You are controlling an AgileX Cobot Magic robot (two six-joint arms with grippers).
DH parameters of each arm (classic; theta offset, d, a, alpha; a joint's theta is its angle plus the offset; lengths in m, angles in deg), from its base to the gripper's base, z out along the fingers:
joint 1: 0 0.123 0 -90
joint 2: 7.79 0 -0.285 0
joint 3: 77.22 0 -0.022 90
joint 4: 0 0.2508 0 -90
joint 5: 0 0 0.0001 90
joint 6: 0 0.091 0 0
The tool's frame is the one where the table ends.
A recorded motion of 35 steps. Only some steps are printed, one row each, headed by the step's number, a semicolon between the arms.
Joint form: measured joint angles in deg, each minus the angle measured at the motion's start. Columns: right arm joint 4, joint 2, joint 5, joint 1, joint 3, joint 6; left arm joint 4, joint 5, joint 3, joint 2, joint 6, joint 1.
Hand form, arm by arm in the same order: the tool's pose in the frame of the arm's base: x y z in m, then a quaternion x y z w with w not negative. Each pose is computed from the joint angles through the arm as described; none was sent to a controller.
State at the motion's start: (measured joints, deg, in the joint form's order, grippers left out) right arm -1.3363 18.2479 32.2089 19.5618 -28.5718 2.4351; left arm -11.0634 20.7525 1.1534 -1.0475 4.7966 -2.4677
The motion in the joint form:
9: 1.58 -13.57 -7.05 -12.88 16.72 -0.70; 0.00 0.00 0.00 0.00 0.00 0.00
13: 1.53 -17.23 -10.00 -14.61 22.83 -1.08; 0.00 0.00 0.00 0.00 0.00 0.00
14: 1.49 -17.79 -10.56 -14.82 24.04 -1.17; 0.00 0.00 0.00 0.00 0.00 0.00
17: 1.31 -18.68 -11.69 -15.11 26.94 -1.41; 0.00 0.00 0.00 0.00 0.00 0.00
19: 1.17 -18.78 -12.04 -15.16 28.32 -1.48; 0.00 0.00 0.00 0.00 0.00 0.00
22: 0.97 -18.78 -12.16 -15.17 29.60 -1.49; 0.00 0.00 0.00 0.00 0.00 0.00
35: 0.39 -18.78 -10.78 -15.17 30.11 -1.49; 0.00 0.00 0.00 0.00 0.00 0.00
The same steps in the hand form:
9: 0.0505 0.0061 0.2383 -0.03283 0.78189 0.04759 0.62073; 0.0521 -0.0085 0.1754 -0.00092 0.79588 -0.06938 0.60146
13: 0.0505 0.0045 0.2109 -0.02365 0.77950 0.03591 0.62493; 0.0521 -0.0085 0.1754 -0.00092 0.79588 -0.06938 0.60146
14: 0.0508 0.0043 0.2052 -0.02301 0.78001 0.03393 0.62442; 0.0521 -0.0085 0.1754 -0.00092 0.79588 -0.06938 0.60146
17: 0.0519 0.0040 0.1908 -0.02359 0.78477 0.02939 0.61864; 0.0521 -0.0085 0.1754 -0.00092 0.79588 -0.06938 0.60146
19: 0.0526 0.0040 0.1834 -0.02453 0.78975 0.02741 0.61233; 0.0521 -0.0085 0.1754 -0.00092 0.79588 -0.06938 0.60146
22: 0.0531 0.0039 0.1761 -0.02567 0.79588 0.02548 0.60438; 0.0521 -0.0085 0.1754 -0.00092 0.79588 -0.06938 0.60146
35: 0.0526 0.0035 0.1710 -0.02865 0.80564 0.02057 0.59136; 0.0521 -0.0085 0.1754 -0.00092 0.79588 -0.06938 0.60146

